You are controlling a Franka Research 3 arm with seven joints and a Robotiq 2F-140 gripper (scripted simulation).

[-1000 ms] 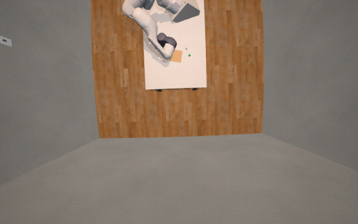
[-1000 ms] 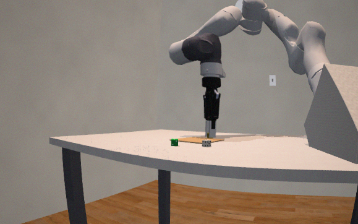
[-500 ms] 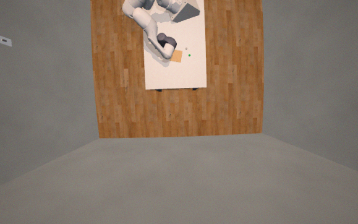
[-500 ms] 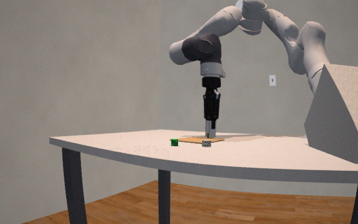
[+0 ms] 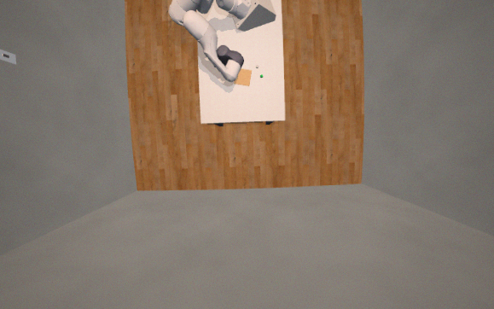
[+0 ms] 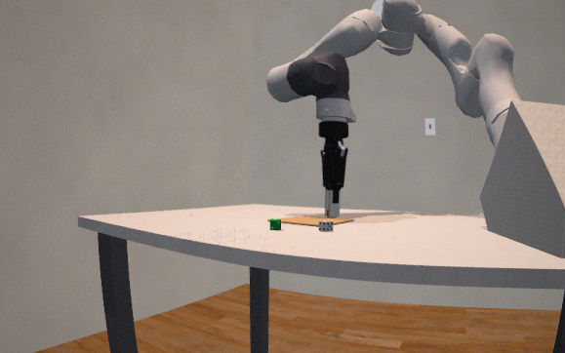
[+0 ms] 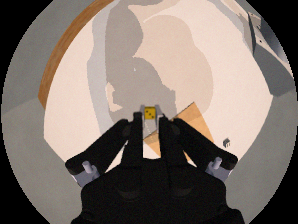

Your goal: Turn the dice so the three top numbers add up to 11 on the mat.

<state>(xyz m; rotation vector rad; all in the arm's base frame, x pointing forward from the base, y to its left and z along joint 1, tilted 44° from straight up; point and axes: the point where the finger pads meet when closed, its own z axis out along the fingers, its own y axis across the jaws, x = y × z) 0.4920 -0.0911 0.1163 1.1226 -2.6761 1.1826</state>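
Right now the yellow die is 30 mm below my hand. From my hand the other things lie so: white die 70 mm behind, 250 mm to the left, 30 mm below; green die 20 mm ahead, 280 mm to the left, 30 mm below; tan mat 10 mm ahead, 110 mm to the left, 30 mm below.
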